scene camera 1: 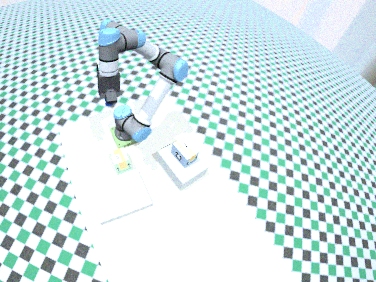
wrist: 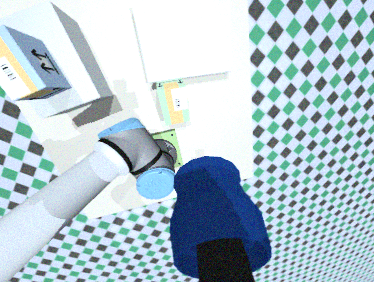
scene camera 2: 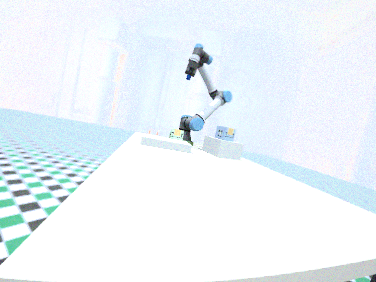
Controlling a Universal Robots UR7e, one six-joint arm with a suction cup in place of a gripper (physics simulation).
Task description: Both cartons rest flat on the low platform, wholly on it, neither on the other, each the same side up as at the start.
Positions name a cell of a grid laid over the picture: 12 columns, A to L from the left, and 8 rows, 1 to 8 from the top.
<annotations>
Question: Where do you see a low white platform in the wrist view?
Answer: At F2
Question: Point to a taller white block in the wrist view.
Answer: B1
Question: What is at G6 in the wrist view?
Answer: My suction cup.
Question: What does my suction cup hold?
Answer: Nothing.
</annotations>
